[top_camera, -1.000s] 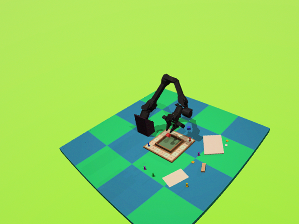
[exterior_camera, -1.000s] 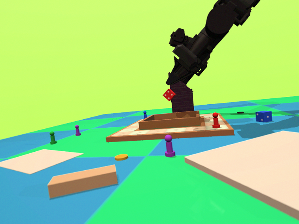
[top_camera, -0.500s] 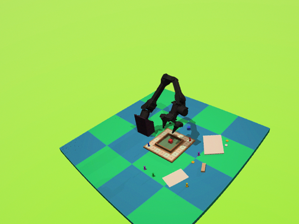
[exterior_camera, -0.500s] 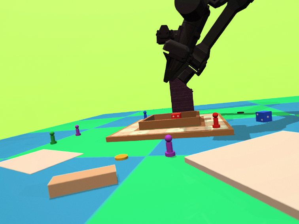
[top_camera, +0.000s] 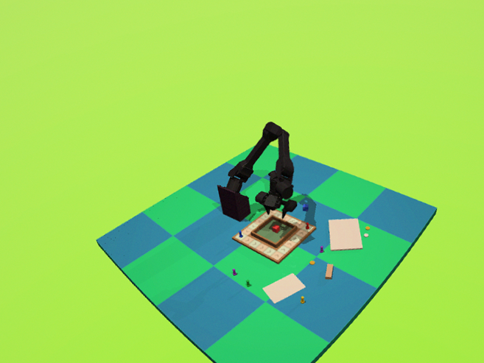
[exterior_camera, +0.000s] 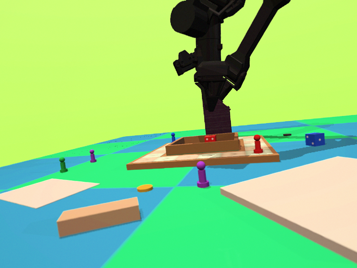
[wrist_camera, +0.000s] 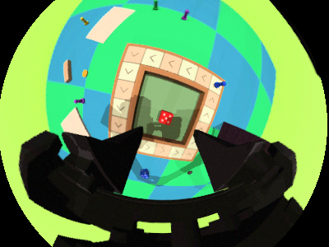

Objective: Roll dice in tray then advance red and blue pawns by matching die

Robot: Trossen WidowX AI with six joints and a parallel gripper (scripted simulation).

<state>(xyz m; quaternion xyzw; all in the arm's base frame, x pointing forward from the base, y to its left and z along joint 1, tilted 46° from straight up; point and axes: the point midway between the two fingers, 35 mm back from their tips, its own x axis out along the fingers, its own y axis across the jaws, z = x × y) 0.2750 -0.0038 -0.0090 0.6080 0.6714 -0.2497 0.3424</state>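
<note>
My gripper tip is now 12 cm short of the red pawn, 9 cm to the right of it and 7 cm above it. Round my gripper tip: sunken tray: 2 cm to the right, 9 cm below; then black disc: 17 cm behind, 21 cm to the left, 10 cm below; then blue pawn: 12 cm behind, 12 cm to the right, 7 cm below.
</note>
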